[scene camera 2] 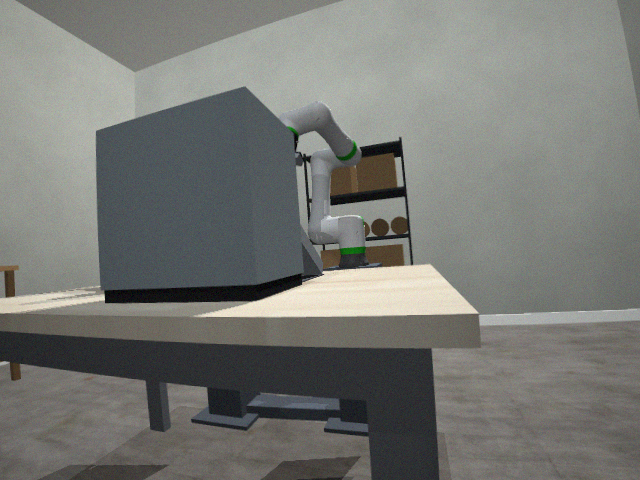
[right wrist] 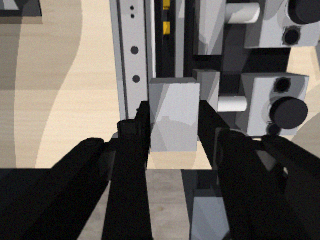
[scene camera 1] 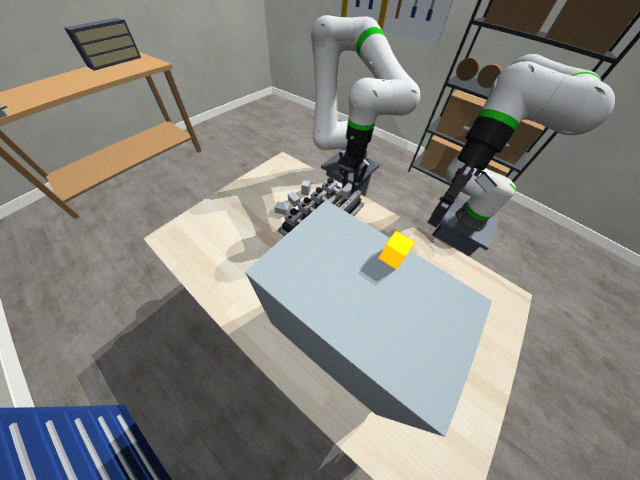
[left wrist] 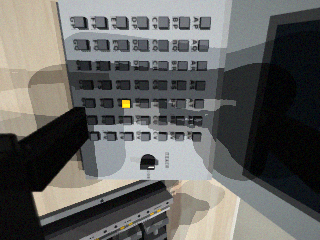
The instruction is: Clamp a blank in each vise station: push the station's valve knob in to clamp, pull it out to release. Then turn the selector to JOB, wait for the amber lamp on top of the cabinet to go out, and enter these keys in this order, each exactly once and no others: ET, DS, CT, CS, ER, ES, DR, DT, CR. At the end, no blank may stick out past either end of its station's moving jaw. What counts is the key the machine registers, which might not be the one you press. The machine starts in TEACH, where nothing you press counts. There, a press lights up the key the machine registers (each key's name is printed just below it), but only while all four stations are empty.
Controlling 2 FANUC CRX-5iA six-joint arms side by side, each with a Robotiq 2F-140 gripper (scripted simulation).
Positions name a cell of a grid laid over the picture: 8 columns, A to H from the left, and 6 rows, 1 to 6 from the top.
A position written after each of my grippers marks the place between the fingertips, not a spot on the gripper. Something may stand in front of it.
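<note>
From scene camera 1 I can see my left gripper (scene camera 1: F3). The left wrist view gives me the left gripper (left wrist: E4) again, together with a grey cabinet (left wrist: G2) and a key panel (left wrist: C5). In the right wrist view there is my right gripper (right wrist: E3), and I see a grey blank (right wrist: E3) there too.
</note>
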